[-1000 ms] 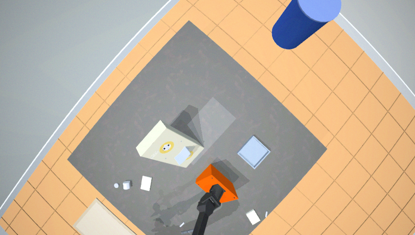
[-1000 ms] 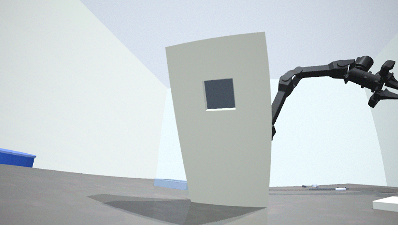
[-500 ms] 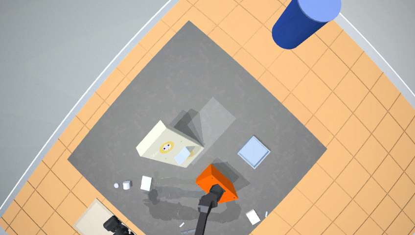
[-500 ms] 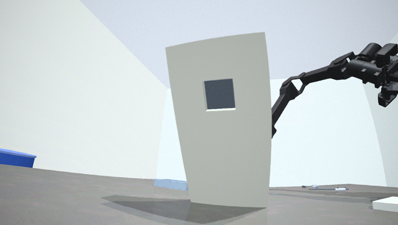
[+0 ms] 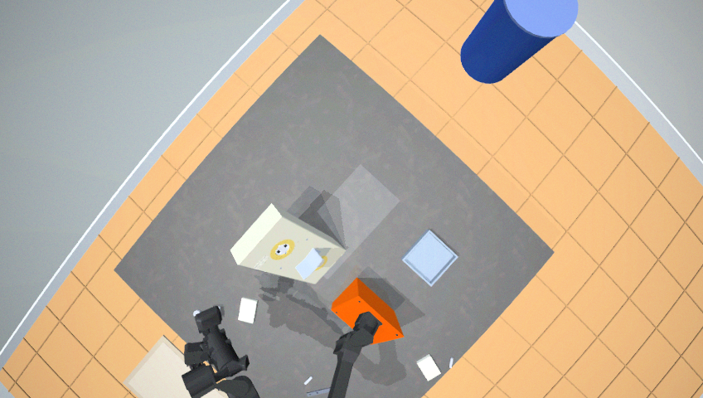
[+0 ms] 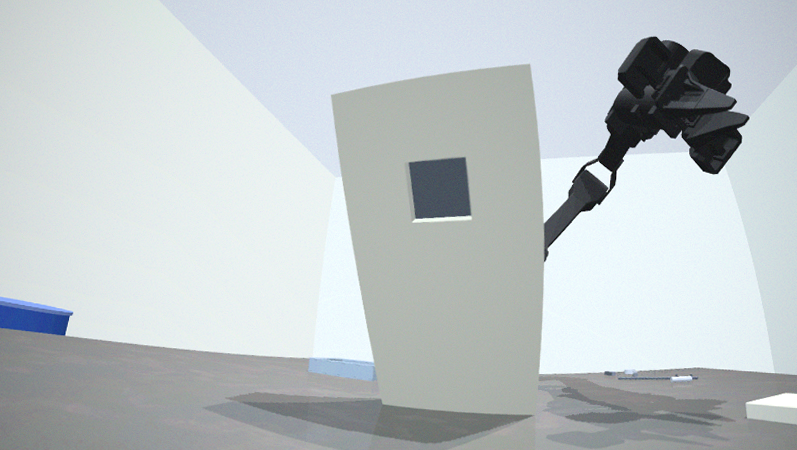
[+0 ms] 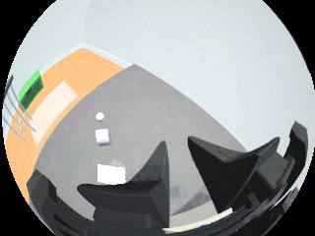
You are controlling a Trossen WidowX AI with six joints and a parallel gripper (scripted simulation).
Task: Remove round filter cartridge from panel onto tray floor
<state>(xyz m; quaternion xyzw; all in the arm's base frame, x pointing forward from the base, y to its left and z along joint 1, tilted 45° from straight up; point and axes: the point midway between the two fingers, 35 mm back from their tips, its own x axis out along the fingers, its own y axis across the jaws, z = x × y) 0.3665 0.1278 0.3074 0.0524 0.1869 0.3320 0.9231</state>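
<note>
My gripper tip is 1 cm past the round filter cartridge, 30 cm to the left of it and 5 cm above it. The rest, counted from my gripper tip: cream service panel 6 cm behind, 31 cm to the right, 12 cm below.
</note>
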